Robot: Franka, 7 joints.
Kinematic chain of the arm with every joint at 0, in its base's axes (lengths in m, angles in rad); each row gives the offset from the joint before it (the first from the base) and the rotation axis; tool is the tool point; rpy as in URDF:
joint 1: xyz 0 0 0.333 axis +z
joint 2: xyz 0 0 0 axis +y
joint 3: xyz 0 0 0.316 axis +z
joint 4: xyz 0.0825 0 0 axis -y
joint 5: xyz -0.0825 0 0.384 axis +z
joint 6: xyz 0 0 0 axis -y
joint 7: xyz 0.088 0 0 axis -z
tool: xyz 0 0 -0.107 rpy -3.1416 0 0
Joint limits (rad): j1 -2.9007..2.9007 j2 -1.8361..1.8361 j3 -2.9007..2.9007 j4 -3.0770..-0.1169 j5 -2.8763..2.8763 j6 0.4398..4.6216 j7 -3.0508..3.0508
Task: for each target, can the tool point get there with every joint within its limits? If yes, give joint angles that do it. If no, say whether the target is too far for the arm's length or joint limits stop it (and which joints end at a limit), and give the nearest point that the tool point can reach.
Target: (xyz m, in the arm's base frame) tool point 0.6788 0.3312 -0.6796
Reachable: no: too far | nearest point 0.4864 0.2373 -0.2940 | short by 0.441 m
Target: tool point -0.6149 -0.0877 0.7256
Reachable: yes | joints -2.1674 1.0100 -1.7280 -0.9446 -0.3225 1.4580 -1.3631
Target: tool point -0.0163 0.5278 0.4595
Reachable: yes | joints 1.3761 0.0759 0.0026 -2.2467 2.0683 1.1689 0.1127
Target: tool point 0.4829 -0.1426 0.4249
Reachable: yes | joints 0.5263 0.2723 -1.1323 -1.9690 1.1251 1.0136 0.4694
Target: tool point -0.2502 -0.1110 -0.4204
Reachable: no: joint limits stop it (at a limit: joint 2) | nearest point -0.2511 -0.1114 -0.3607 | short by 0.060 m
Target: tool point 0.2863 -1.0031 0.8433
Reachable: no: too far | nearest point 0.2115 -0.7410 0.7100 | short by 0.303 m
